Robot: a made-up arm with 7 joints. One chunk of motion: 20 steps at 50 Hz.
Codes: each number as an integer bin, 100 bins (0 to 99) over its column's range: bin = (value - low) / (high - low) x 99, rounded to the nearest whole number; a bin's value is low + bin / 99 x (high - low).
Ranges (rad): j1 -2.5..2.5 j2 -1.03..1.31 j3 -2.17..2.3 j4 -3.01..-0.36 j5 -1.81..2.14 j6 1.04..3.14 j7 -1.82..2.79
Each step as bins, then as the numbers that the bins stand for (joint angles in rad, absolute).
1 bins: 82 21 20 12 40 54 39
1 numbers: 1.6414 -0.5336 -1.2670 -2.6888 -0.2140 2.1855 -0.0039
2 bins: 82 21 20 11 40 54 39
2 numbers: 1.6414 -0.5336 -1.2670 -2.7156 -0.2140 2.1855 -0.0039
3 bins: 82 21 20 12 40 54 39
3 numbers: 1.6414 -0.5336 -1.2670 -2.6888 -0.2140 2.1855 -0.0039
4 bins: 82 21 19 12 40 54 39
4 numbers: 1.6414 -0.5336 -1.3121 -2.6888 -0.2140 2.1855 -0.0039
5 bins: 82 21 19 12 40 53 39
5 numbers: 1.6414 -0.5336 -1.3121 -2.6888 -0.2140 2.1642 -0.0039
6 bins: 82 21 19 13 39 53 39
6 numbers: 1.6414 -0.5336 -1.3121 -2.6620 -0.2539 2.1642 -0.0039
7 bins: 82 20 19 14 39 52 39
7 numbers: 1.6414 -0.5573 -1.3121 -2.6353 -0.2539 2.1430 -0.0039
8 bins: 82 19 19 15 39 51 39
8 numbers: 1.6414 -0.5809 -1.3121 -2.6085 -0.2539 2.1218 -0.0039
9 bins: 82 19 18 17 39 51 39
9 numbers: 1.6414 -0.5809 -1.3573 -2.5549 -0.2539 2.1218 -0.0039
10 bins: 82 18 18 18 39 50 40
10 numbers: 1.6414 -0.6045 -1.3573 -2.5282 -0.2539 2.1006 0.0426
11 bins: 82 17 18 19 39 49 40
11 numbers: 1.6414 -0.6282 -1.3573 -2.5014 -0.2539 2.0794 0.0426
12 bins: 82 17 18 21 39 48 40
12 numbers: 1.6414 -0.6282 -1.3573 -2.4479 -0.2539 2.0582 0.0426
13 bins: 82 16 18 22 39 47 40
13 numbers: 1.6414 -0.6518 -1.3573 -2.4211 -0.2539 2.0370 0.0426
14 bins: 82 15 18 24 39 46 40
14 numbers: 1.6414 -0.6755 -1.3573 -2.3676 -0.2539 2.0158 0.0426
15 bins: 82 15 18 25 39 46 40
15 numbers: 1.6414 -0.6755 -1.3573 -2.3408 -0.2539 2.0158 0.0426
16 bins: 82 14 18 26 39 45 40
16 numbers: 1.6414 -0.6991 -1.3573 -2.3140 -0.2539 1.9945 0.0426
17 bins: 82 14 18 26 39 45 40
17 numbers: 1.6414 -0.6991 -1.3573 -2.3140 -0.2539 1.9945 0.0426
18 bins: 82 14 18 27 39 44 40
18 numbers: 1.6414 -0.6991 -1.3573 -2.2873 -0.2539 1.9733 0.0426
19 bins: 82 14 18 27 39 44 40
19 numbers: 1.6414 -0.6991 -1.3573 -2.2873 -0.2539 1.9733 0.0426
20 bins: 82 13 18 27 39 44 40
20 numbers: 1.6414 -0.7227 -1.3573 -2.2873 -0.2539 1.9733 0.0426
